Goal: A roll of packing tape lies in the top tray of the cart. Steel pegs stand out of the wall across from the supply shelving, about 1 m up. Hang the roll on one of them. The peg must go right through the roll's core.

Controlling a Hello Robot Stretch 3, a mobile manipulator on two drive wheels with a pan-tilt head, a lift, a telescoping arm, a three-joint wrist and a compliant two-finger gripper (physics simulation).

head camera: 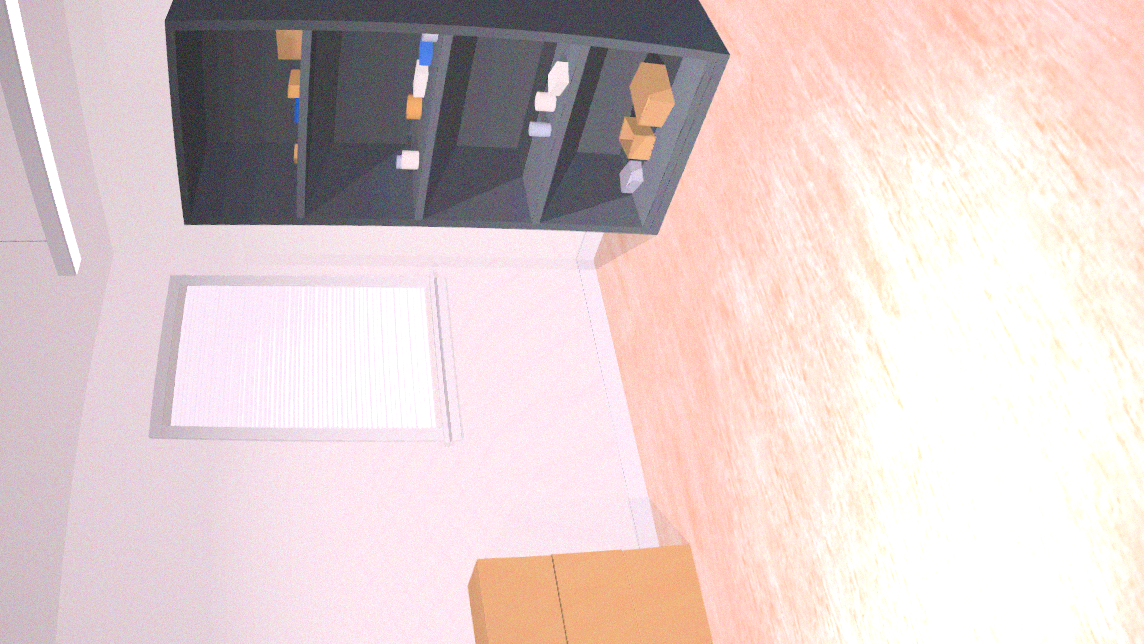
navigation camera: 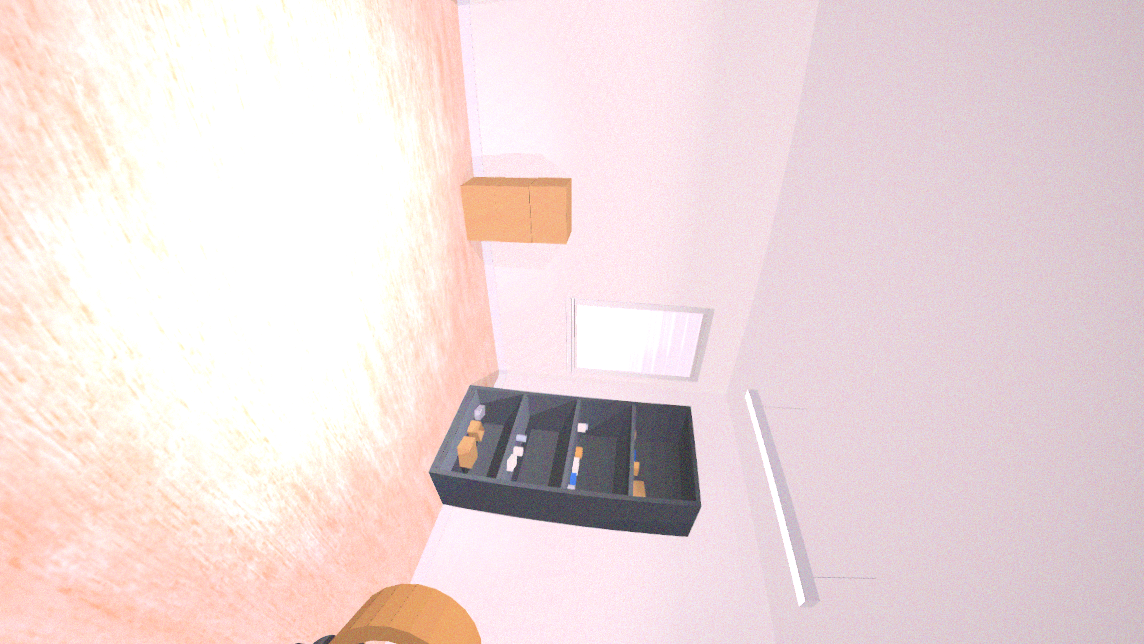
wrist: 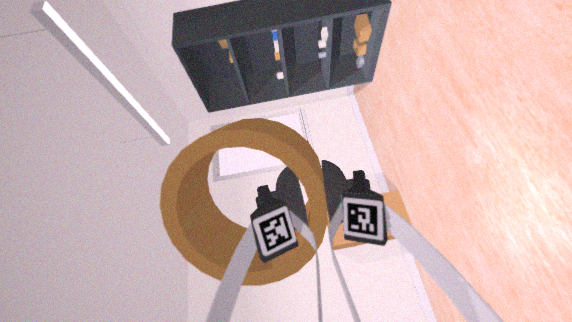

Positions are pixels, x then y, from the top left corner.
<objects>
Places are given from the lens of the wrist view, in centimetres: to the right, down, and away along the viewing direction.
my gripper (wrist: 309, 184): 2, 2, 18
dark supply shelving (wrist: 251, 79): -41, -97, 332
window (wrist: 227, 163): -78, 3, 369
</objects>
